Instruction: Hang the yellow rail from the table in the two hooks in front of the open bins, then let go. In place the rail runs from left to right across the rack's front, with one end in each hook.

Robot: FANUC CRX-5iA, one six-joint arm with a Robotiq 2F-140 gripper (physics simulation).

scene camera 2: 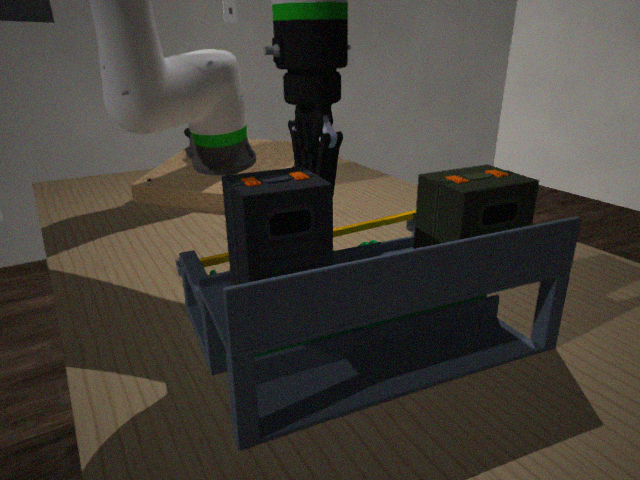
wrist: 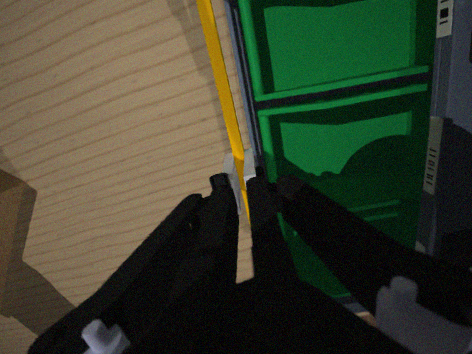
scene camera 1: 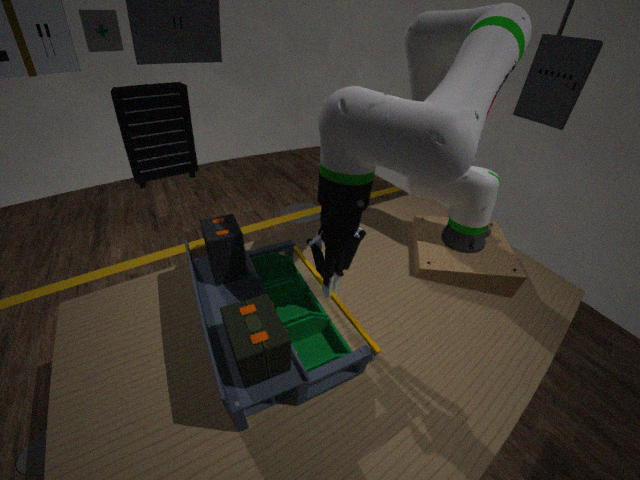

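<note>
The yellow rail runs along the front of the grey rack, beside the open green bins. My gripper is shut on the rail near its middle; in scene camera 2 its fingertips are hidden behind the dark box. In scene camera 1 both rail ends are at the rack's front corners. In scene camera 2 one end is at the left front corner, and the olive box hides the other. I cannot tell whether the ends sit down in the hooks.
A dark box and an olive box, both with orange latches, stand on the rack behind the bins. The arm's base stands on a wooden block on the table, in front of the rack.
</note>
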